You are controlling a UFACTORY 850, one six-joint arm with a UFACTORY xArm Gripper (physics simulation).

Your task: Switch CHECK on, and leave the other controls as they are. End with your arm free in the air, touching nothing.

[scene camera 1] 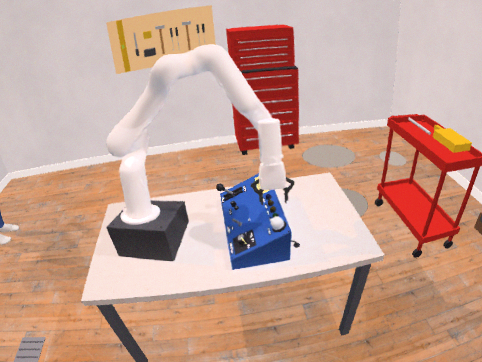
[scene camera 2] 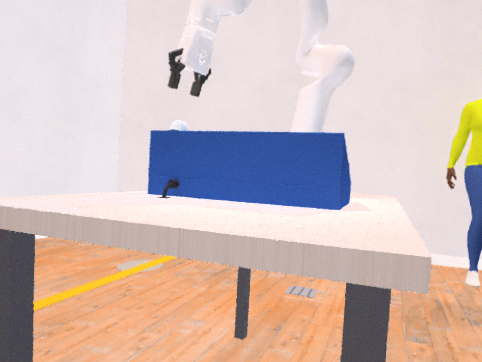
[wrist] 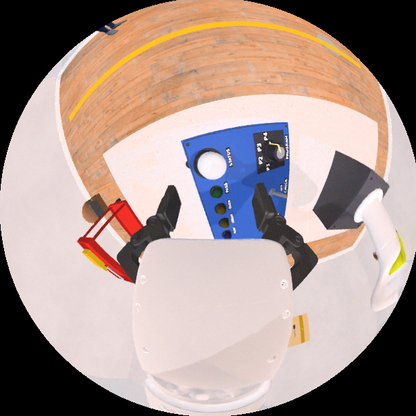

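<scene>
The blue console (scene camera 1: 274, 252) (scene camera 2: 250, 167) (wrist: 240, 175) stands on the table (scene camera 1: 325, 250) (scene camera 2: 290, 220). The CHECK switch (scene camera 1: 237, 221) (wrist: 278, 194) is a small grey lever on its sloped face, near the edge facing the robot base; its label is partly legible in the wrist view, and I cannot tell its position surely. The console hides it in scene camera 2. My gripper (scene camera 1: 274, 197) (scene camera 2: 184, 90) (wrist: 215, 192) is open and empty, in the air above the console. In the wrist view one finger overlaps the console face beside the CHECK lever.
The white STATUS dome (scene camera 1: 277, 223) (scene camera 2: 179, 125) (wrist: 211, 165), PROGRAM knob (scene camera 1: 243, 240) (wrist: 277, 152) and a column of round lamps with a green one (wrist: 216, 192) are on the console. A black-knobbed lever (scene camera 1: 220, 187) rises at its far end; another black knob (scene camera 1: 296, 244) (scene camera 2: 173, 183) sticks out behind.
</scene>
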